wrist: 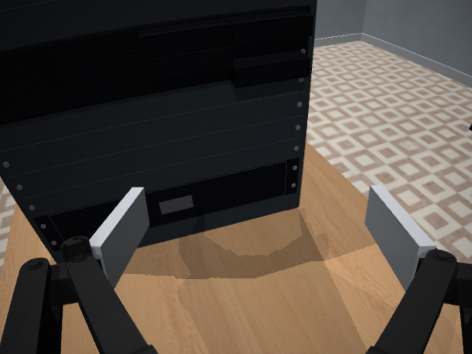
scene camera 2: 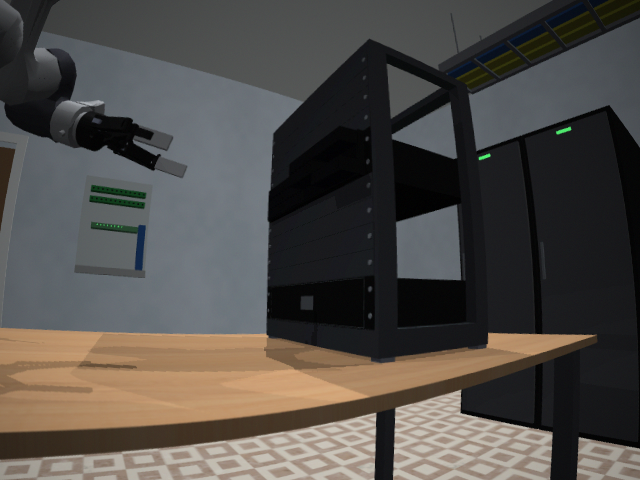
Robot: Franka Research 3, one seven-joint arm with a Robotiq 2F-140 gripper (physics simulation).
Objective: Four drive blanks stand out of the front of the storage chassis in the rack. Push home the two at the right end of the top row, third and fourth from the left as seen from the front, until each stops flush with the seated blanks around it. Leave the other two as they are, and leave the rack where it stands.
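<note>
The storage chassis [scene camera 2: 426,170] [wrist: 75,82] is a black band in the upper half of the dark rack [scene camera 2: 385,217] [wrist: 250,213]. At the right of its top row, the third blank [wrist: 185,44] and the fourth blank [wrist: 272,36] show as dark blocks standing out. A lower blank [wrist: 270,72] at the right end also stands out. The other proud blank is too dark to tell apart. In the scene view the blanks merge into a dark stepped shape. My gripper [scene camera 2: 179,155] [wrist: 256,206] is open and empty, in the air in front of the rack, well apart from it.
The rack stands on a wooden table [scene camera 2: 206,408] [wrist: 240,305]. A black lower unit [scene camera 2: 336,304] [wrist: 240,187] with a grey label sits at the rack's bottom. Tall black cabinets [scene camera 2: 584,232] stand behind at the right. A wall panel [scene camera 2: 111,248] with green strips hangs behind the arm.
</note>
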